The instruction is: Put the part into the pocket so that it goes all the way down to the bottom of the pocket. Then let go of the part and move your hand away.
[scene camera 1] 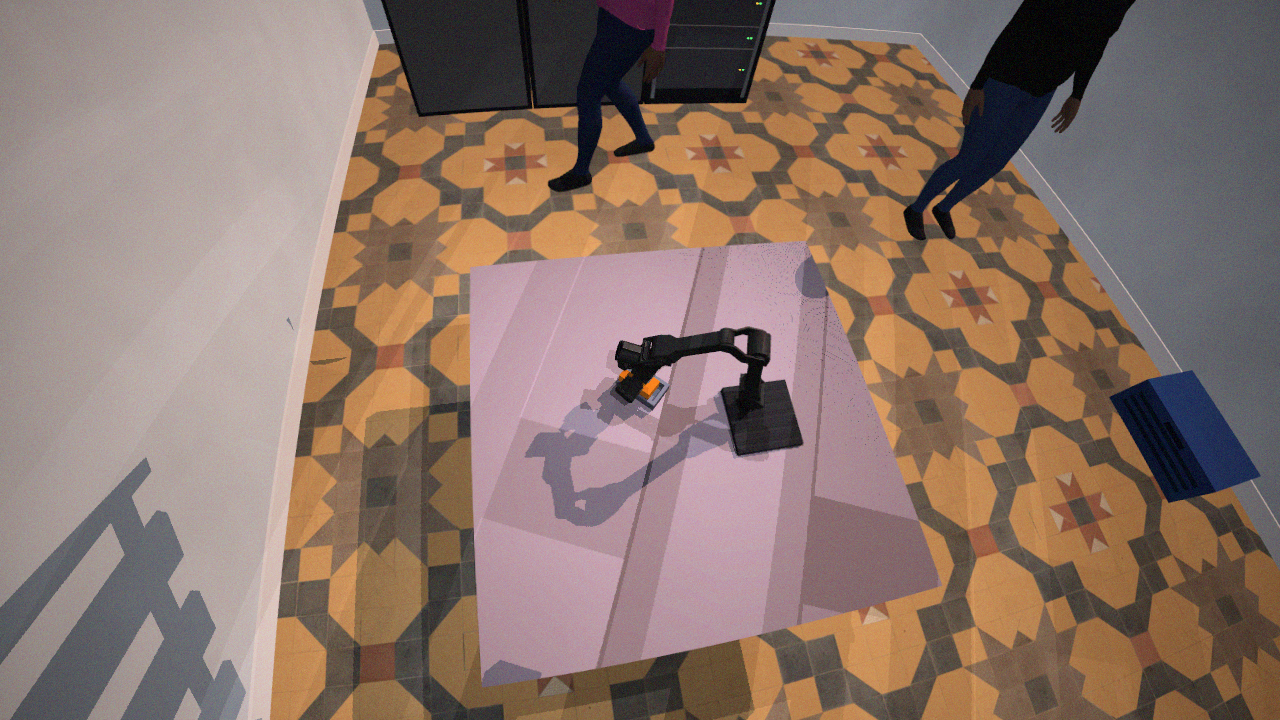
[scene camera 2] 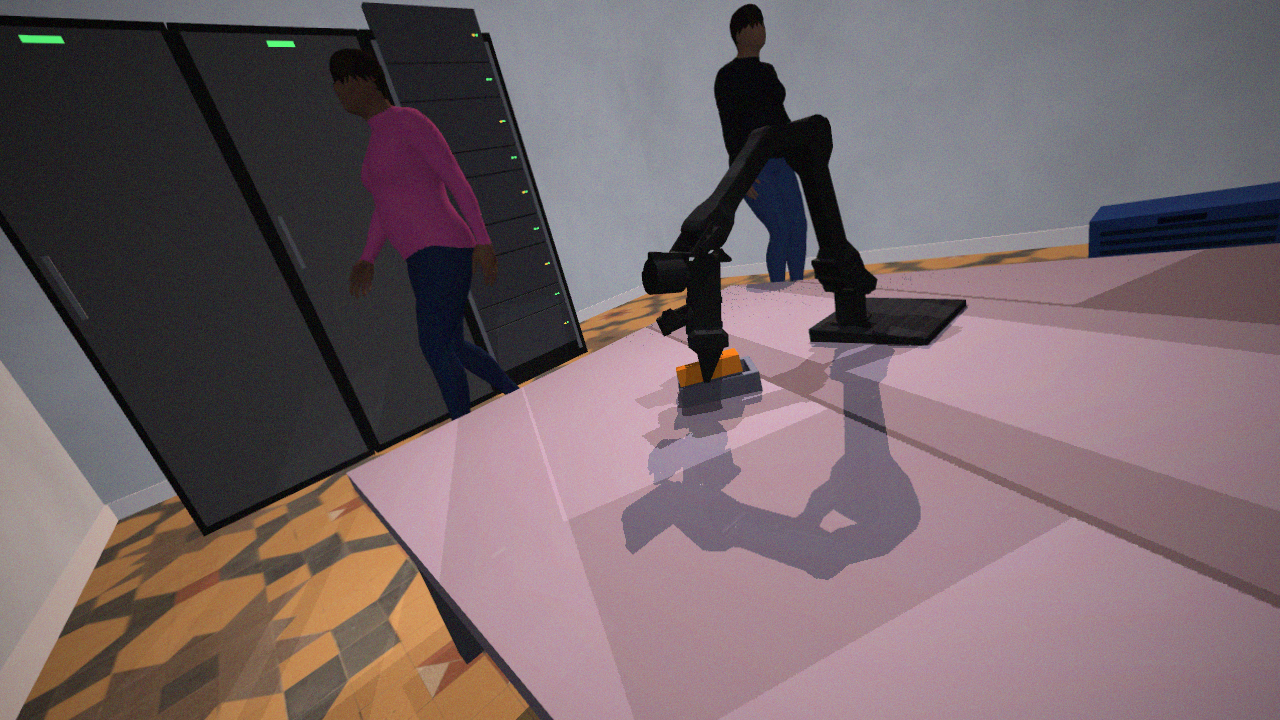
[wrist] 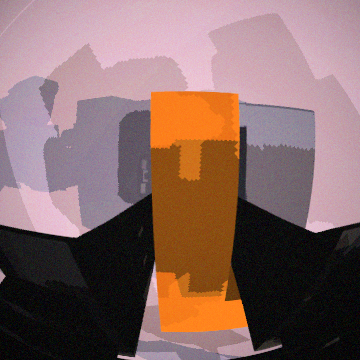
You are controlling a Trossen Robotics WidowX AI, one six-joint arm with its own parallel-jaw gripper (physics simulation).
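Places are measured from the arm's base along level axes (x back, y right, z up), in millimetres.
Pixels of known places: gripper, fingertip midpoint: [scene camera 1: 633, 385] [scene camera 2: 706, 380] [wrist: 189, 198]; arm's base at its link origin: [scene camera 1: 747, 401] [scene camera 2: 851, 319].
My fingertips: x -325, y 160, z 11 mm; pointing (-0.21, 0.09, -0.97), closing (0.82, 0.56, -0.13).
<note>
Ahead of a thing's pixels: the offset from my fingertips to its top centre. Level surfaces: height alone.
The orange part {dx +19, dy +2, dz +37 mm} [scene camera 1: 650, 386] [scene camera 2: 729, 361] [wrist: 194, 117] is a long bar, held level lengthwise. My gripper [scene camera 1: 630, 388] [scene camera 2: 708, 371] [wrist: 189, 198] is shut on it, with a black finger on each long side. The grey block {dx +33, dy -2, dz +2 mm} [scene camera 1: 651, 404] [scene camera 2: 744, 385] [wrist: 280, 127] with the pocket is right under the part. In scene camera 2 much of the part shows above the block's front wall, and bare rim shows past its right end. In the wrist view a dark strip of the pocket shows right of the part. The part's underside is hidden, so its depth is unclear.
The block stands on the pink table {dz -35 mm} [scene camera 1: 546, 617] [scene camera 2: 895, 653]. The black arm base [scene camera 1: 760, 417] [scene camera 2: 886, 320] stands to the right of the block. Two people [scene camera 1: 613, 71] [scene camera 2: 416, 188] [scene camera 1: 1006, 116] [scene camera 2: 750, 107] stand beyond the table. Dark shadows cross the table top.
</note>
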